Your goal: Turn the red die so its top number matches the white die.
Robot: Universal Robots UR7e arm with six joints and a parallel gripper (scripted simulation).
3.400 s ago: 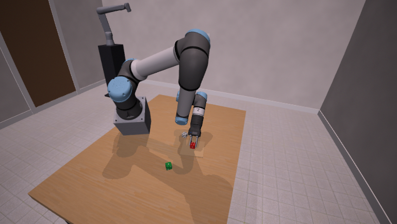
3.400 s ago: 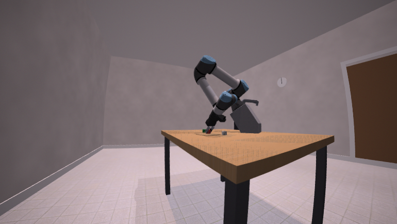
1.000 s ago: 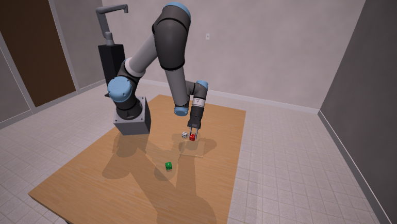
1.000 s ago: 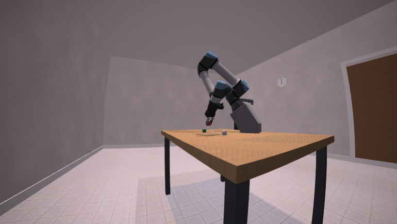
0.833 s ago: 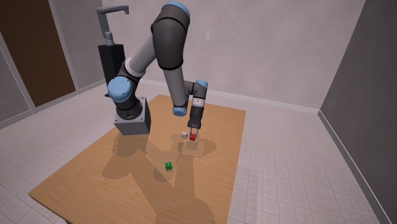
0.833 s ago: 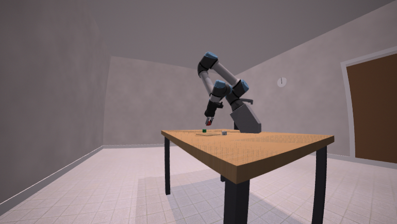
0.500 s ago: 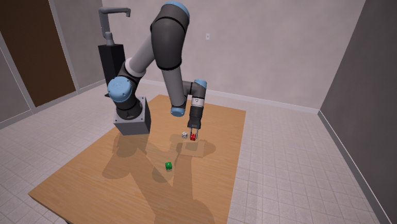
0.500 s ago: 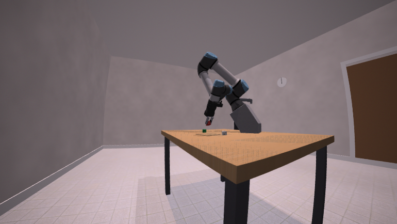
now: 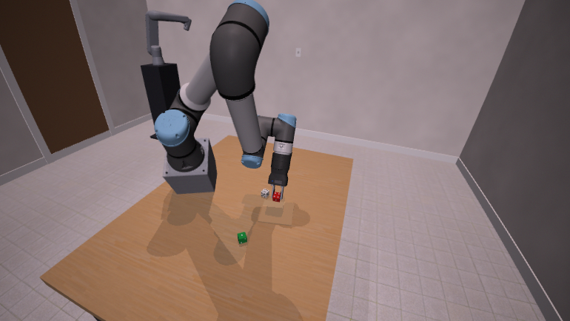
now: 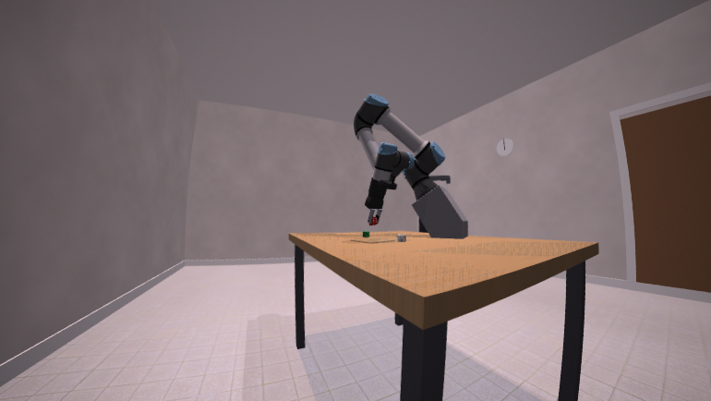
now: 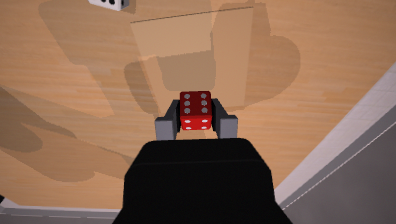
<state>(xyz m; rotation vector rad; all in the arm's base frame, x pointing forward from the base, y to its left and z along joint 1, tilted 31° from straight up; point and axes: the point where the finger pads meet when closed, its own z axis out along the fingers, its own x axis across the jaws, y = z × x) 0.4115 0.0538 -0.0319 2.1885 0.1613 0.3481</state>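
Right now my hand is 1 cm to the left of the red die and 1 cm above it. Also, from my hand: white die 9 cm behind, 8 cm to the left, 8 cm below; then green die 6 cm behind, 20 cm to the right, 8 cm below; then tan mat 10 cm below.
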